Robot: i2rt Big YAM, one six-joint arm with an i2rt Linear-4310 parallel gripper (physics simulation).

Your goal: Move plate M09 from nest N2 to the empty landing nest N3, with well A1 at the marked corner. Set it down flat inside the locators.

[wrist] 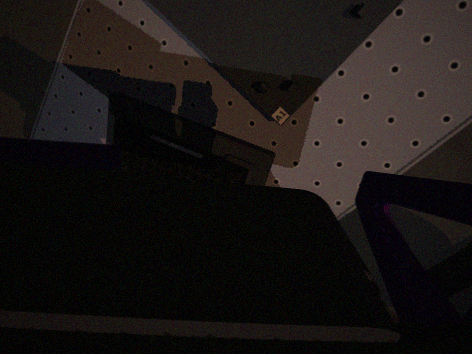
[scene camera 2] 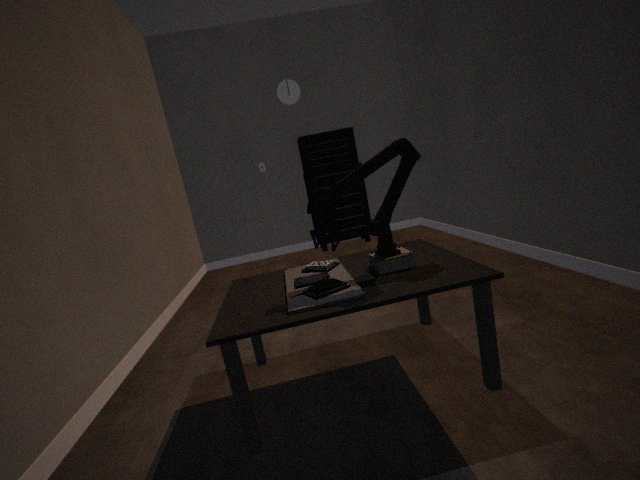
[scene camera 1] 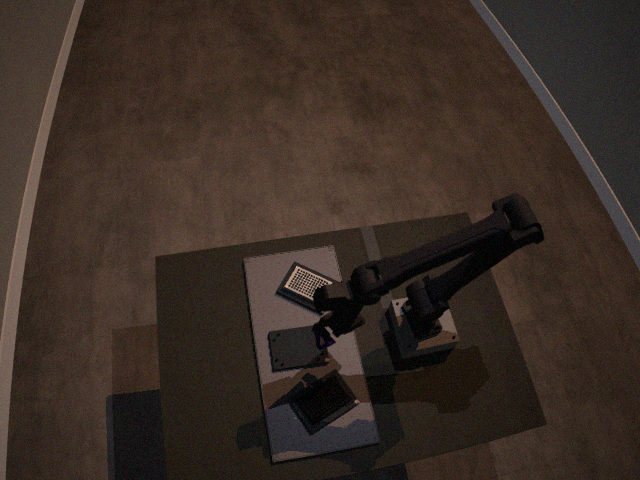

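Note:
A grey pegboard (scene camera 1: pixel 266 302) (wrist: pixel 381 95) on the table carries three nests in a row. The far nest holds a white well plate (scene camera 1: pixel 305 281) (scene camera 2: pixel 321 265). The middle nest (scene camera 1: pixel 291 349) (scene camera 2: pixel 306 280) is a bare dark base; its corner (wrist: pixel 263 89) has an A1 tag (wrist: pixel 280 115). The near nest holds a dark well plate (scene camera 1: pixel 324 400) (scene camera 2: pixel 325 287) (wrist: pixel 179 152), mostly in shadow. I cannot read any plate or nest labels. My gripper (scene camera 1: pixel 324 336) is open and empty, hanging above the right edge of the middle nest. One finger (wrist: pixel 396 244) shows in the wrist view.
The arm's base (scene camera 1: pixel 424 330) (scene camera 2: pixel 390 260) stands on the dark table (scene camera 1: pixel 207 310) (scene camera 2: pixel 248 305), right of the pegboard. A dark slatted panel (scene camera 2: pixel 333 186) shows behind the arm in scene camera 2. The room is dim, with heavy shadows over the near end of the board.

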